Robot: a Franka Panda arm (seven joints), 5 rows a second.
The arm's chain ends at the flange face. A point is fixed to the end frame.
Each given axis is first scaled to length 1.
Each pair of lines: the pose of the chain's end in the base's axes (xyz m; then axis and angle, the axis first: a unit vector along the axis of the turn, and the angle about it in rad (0 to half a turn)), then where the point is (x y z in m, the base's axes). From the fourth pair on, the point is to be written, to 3 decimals.
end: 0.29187 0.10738 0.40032 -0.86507 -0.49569 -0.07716 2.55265
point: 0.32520 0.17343 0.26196
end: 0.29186 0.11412 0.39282 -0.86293 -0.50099 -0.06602 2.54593
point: 0.32161 0.18017 0.25365
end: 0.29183 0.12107 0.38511 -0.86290 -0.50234 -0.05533 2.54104
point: 0.31843 0.18656 0.24504
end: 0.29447 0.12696 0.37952 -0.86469 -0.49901 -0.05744 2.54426
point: 0.322 0.192 0.239
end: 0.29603 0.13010 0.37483 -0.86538 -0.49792 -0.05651 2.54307
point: 0.323 0.195 0.235
